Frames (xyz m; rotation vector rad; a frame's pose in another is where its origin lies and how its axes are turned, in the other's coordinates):
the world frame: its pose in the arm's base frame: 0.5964 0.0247 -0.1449 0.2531 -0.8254 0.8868
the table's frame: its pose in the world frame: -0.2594 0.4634 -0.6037 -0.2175 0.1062 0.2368
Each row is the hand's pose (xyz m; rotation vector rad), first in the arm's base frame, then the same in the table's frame.
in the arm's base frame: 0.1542 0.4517 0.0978 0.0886 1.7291 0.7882
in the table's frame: 0.4350 -0.1790 0.8266 1.4038 2.0558 0.0162
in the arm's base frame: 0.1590 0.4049 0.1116 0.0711 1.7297 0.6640
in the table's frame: 0.4082 -0.2144 0.8475 1.3526 2.1144 -0.1054
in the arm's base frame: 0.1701 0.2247 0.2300 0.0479 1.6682 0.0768
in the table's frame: 0.3417 -0.3737 0.9771 1.1014 2.2828 -0.7307
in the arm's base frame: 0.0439 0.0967 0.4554 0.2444 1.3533 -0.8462
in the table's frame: 0.3452 -0.4532 1.2542 0.7215 2.0863 -1.8773
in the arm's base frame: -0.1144 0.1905 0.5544 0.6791 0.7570 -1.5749
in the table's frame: 0.4375 -0.3319 1.3971 0.4279 1.1896 -2.8605
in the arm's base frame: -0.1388 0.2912 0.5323 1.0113 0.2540 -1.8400
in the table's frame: 0.4962 -0.2491 1.3668 -0.2936 -0.3428 3.0537
